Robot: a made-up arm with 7 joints. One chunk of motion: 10 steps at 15 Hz.
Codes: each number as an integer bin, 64 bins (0 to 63) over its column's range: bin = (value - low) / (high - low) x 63, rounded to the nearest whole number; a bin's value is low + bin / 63 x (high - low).
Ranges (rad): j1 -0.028..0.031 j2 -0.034..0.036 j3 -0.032..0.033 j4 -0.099..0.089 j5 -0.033..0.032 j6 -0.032..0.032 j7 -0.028..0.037
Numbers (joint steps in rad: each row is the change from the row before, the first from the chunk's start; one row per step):
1: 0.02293 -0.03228 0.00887 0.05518 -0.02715 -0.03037 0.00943
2: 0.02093 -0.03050 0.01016 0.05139 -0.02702 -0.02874 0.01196
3: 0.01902 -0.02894 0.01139 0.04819 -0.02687 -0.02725 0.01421
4: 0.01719 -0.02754 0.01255 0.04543 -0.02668 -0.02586 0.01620
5: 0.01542 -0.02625 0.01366 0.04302 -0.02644 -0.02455 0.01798
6: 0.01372 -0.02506 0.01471 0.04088 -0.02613 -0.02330 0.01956
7: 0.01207 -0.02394 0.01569 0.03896 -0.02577 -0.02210 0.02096
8: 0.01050 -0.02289 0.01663 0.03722 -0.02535 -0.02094 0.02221
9: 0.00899 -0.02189 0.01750 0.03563 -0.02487 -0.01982 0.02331
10: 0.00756 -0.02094 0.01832 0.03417 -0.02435 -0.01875 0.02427
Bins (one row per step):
1: 54 2 40 52 6 2 36
2: 52 3 41 50 6 3 39
3: 50 5 42 49 6 5 41
4: 48 6 43 48 6 6 43
5: 46 7 44 48 6 7 45
6: 45 8 45 47 7 9 46
7: 43 9 46 46 7 10 47
8: 41 10 47 46 7 11 49
9: 39 11 48 45 8 12 50
10: 38 12 49 45 8 13 51

